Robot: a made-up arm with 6 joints. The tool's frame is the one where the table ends. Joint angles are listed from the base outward.
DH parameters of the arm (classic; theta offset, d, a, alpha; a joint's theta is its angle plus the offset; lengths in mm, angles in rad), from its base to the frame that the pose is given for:
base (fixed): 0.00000 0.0 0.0 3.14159
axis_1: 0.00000 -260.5 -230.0 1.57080
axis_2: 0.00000 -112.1 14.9 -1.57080
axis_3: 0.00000 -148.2 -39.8 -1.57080
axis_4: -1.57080 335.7 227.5 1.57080
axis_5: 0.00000 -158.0 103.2 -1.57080
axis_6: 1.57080 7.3 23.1 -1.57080
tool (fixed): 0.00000 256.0 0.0 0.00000
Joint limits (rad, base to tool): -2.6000..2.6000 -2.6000..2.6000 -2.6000..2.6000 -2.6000..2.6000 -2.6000..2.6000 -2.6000..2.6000
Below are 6 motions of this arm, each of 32 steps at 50 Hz.
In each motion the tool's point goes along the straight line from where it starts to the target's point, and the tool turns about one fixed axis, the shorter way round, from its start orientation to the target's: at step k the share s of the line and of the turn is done. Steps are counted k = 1, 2, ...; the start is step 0. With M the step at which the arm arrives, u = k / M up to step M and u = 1 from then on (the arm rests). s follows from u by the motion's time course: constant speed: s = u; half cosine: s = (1 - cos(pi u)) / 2; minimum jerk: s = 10 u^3 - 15 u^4 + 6 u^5.
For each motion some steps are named. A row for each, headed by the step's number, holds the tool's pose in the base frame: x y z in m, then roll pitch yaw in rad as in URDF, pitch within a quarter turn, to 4 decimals.
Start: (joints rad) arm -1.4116 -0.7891 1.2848 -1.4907 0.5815 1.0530
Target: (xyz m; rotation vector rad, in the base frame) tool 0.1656 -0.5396 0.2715 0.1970 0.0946 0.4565
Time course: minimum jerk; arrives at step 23
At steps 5, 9, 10, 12, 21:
5: -0.0959 -0.5969 0.1491 0.4347 -0.1540 0.7399
9: -0.0309 -0.5827 0.1795 0.3843 -0.0986 0.6751
10: -0.0094 -0.5780 0.1896 0.3668 -0.0810 0.6530
12: 0.0362 -0.5680 0.2109 0.3287 -0.0450 0.6055
21: 0.1640 -0.5400 0.2707 0.2132 0.0456 0.4651

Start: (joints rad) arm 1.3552 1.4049 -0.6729 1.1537 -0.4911 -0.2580
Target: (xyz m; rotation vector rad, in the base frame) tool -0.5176 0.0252 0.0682 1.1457 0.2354 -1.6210
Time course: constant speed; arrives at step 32
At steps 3, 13, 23, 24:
3: -0.3111 -0.2028 -0.0599 1.1865 0.3257 -0.8879
13: -0.3823 -0.1242 -0.0157 1.0649 0.5399 -1.0332
23: -0.4535 -0.0456 0.0284 0.8836 0.7321 -1.2355
24: -0.4606 -0.0377 0.0329 0.8610 0.7495 -1.2601

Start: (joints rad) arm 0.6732 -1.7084 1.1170 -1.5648 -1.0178 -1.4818
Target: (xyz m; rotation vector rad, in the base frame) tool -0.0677 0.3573 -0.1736 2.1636 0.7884 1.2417
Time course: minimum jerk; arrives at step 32
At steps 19, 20, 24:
19: -0.0094 0.2407 -0.1340 1.9217 -0.5933 0.9921
20: -0.0189 0.2595 -0.1404 1.9583 -0.5970 1.0006
24: -0.0493 0.3205 -0.1611 2.0772 -0.6105 1.0271

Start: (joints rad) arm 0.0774 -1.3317 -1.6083 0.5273 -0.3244 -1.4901
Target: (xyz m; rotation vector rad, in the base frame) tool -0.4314 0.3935 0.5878 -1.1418 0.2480 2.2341
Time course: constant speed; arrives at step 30
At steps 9, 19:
9: -0.2674 0.3984 0.5784 -1.2248 0.7930 0.9555
19: -0.3455 0.3961 0.5829 -0.7785 0.9657 1.5728

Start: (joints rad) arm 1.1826 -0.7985 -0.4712 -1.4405 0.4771 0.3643
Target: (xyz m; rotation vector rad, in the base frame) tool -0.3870 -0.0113 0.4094 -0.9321 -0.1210 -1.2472
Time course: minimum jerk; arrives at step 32
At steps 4, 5, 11, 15, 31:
4: -0.4740 0.0673 0.3171 -0.7436 0.3883 -0.8053
5: -0.4728 0.0662 0.3184 -0.7451 0.3748 -0.8099
11: -0.4555 0.0506 0.3368 -0.7597 0.1813 -0.8712
15: -0.4364 0.0333 0.3570 -0.7619 -0.0328 -0.9346
31: -0.3870 -0.0113 0.4094 -0.6960 -0.5818 -1.1223

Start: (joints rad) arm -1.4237 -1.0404 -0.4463 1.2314 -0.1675 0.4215
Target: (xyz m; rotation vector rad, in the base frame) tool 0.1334 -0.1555 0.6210 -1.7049 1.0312 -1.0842
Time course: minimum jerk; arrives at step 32
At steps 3, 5, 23, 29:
3: 0.3659 -0.3287 0.5602 -2.5867 -0.4857 -1.6089
5: 0.3606 -0.3248 0.5616 -2.5700 -0.4778 -1.6033
23: 0.1660 -0.1798 0.6125 -1.9546 -0.2627 -1.3280
29: 0.1351 -0.1567 0.6206 -1.8551 -0.2448 -1.2752

